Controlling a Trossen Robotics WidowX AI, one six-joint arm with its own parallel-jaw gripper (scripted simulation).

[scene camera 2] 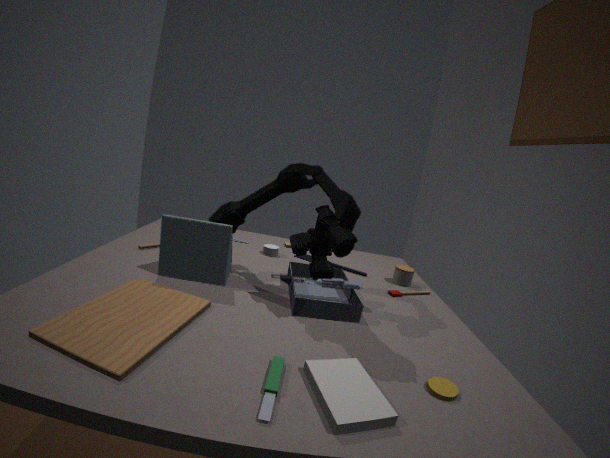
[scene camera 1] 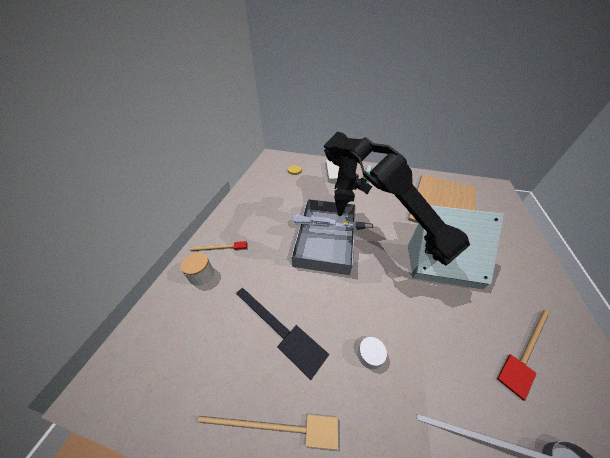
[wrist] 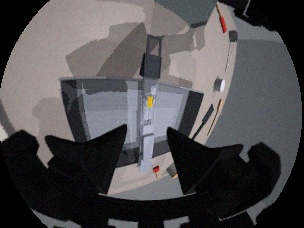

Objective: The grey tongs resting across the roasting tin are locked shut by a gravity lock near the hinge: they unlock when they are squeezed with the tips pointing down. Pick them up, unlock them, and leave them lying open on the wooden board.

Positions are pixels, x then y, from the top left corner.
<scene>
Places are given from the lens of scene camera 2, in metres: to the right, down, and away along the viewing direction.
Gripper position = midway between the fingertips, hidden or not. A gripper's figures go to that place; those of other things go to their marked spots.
my gripper [scene camera 2: 314,273]: 0.03, 0.13, 0.98
white block [scene camera 2: 351,402]: 0.08, 0.31, 0.54
green-handled tool [scene camera 2: 272,384]: -0.06, 0.29, 0.57
</scene>
